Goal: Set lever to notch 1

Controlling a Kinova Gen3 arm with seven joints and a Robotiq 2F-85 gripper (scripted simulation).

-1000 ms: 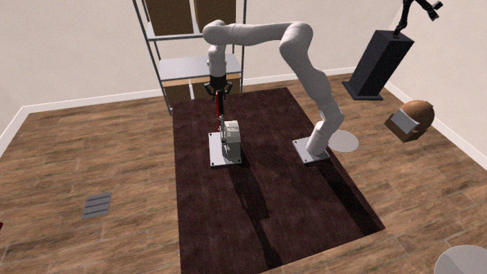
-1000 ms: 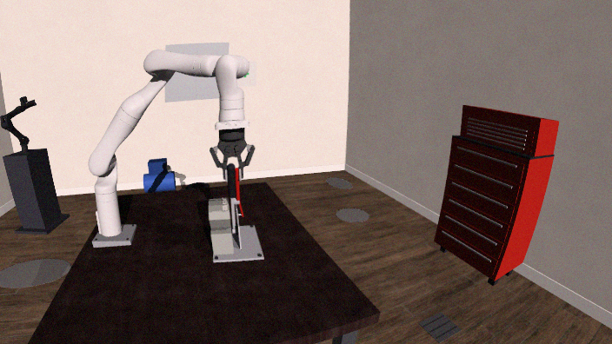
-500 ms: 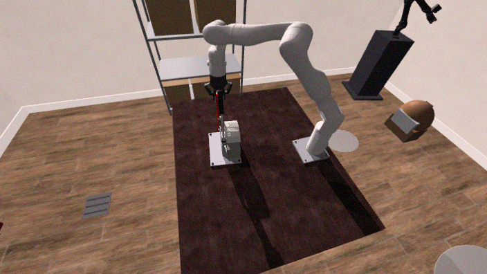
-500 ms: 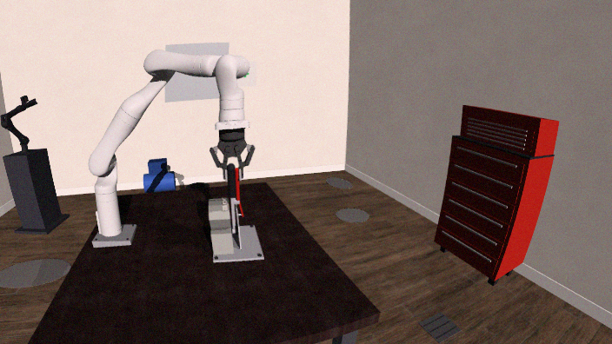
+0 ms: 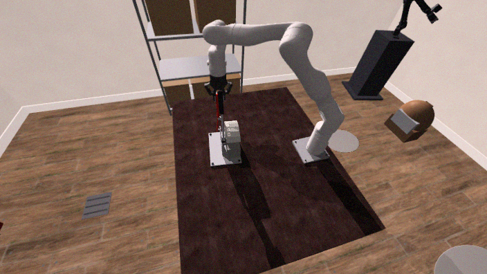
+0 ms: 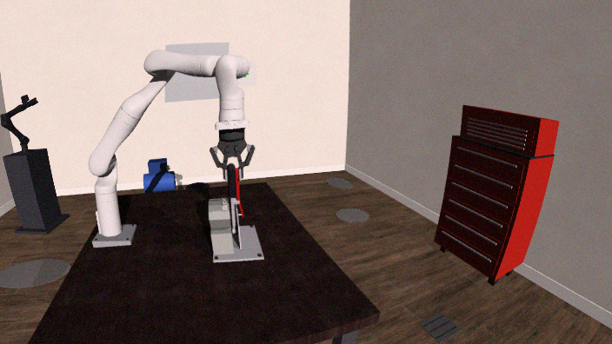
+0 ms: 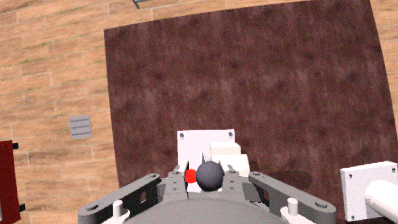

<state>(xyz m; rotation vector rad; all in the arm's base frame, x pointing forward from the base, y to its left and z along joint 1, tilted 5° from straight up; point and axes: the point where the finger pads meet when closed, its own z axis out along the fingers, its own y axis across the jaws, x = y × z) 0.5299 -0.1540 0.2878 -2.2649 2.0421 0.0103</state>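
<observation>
The red bar lies 100 mm below my hand, 50 mm to the left of it and 10 mm ahead of it.
</observation>
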